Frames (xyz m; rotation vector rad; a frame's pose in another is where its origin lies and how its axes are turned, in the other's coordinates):
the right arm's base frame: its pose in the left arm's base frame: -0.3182 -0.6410 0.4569 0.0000 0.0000 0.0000
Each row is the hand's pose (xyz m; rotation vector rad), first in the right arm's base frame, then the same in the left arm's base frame.
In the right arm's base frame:
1: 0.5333 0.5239 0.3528 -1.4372 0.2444 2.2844
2: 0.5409 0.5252 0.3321 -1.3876 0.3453 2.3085
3: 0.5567 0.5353 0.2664 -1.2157 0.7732 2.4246
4: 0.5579 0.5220 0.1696 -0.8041 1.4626 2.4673
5: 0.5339 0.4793 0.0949 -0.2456 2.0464 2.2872
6: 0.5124 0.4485 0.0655 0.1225 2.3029 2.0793
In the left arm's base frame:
1: 0.2151 -0.1171 0.8097 -1.4372 0.2444 2.2844
2: 0.2227 -0.1158 0.7890 -1.3876 0.3453 2.3085
3: 0.2385 -0.1057 0.7233 -1.2157 0.7732 2.4246
4: 0.2397 -0.1190 0.6265 -0.8041 1.4626 2.4673
5: 0.2157 -0.1617 0.5518 -0.2456 2.0464 2.2872
6: 0.1942 -0.1925 0.5224 0.1225 2.3029 2.0793

